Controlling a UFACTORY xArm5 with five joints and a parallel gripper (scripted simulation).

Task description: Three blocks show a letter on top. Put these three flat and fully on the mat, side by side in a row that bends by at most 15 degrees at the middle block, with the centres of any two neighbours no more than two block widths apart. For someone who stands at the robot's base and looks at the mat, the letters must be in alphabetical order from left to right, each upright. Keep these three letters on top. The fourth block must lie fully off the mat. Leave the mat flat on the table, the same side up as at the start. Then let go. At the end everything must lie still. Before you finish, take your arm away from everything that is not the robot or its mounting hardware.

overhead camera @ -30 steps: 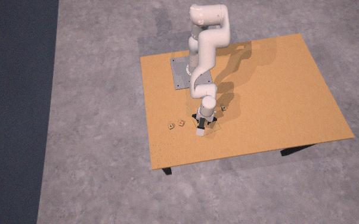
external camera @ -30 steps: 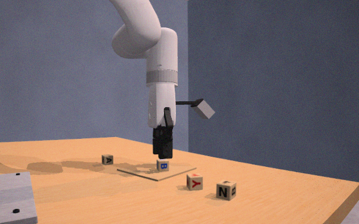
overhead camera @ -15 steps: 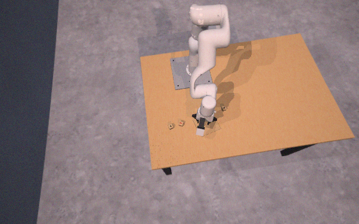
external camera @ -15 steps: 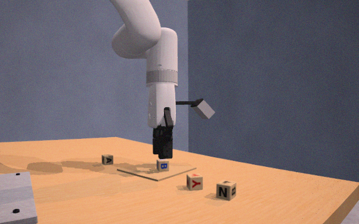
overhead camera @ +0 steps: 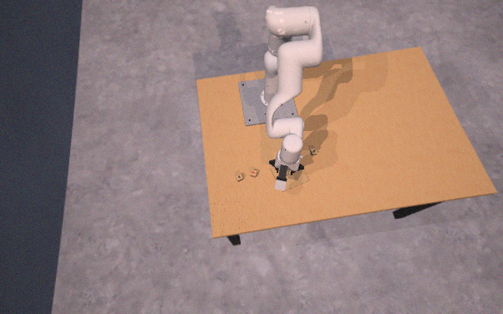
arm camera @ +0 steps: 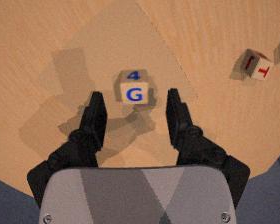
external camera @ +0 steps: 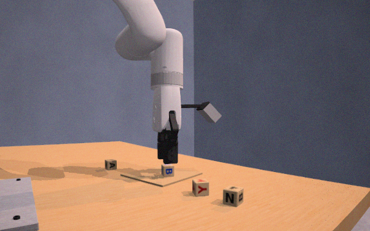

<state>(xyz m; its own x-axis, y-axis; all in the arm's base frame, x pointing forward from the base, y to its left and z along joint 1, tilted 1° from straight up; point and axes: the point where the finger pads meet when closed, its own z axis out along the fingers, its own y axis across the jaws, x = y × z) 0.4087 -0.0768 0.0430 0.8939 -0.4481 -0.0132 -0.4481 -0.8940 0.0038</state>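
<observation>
Right now the blue-lettered block is 4 cm below my hand. The rest, counted from my hand: black-lettered block: 4 cm behind, 20 cm to the right, 4 cm below; thin tan mat: 2 cm to the left, 5 cm below; red-lettered block: 4 cm behind, 14 cm to the right, 4 cm below.
</observation>
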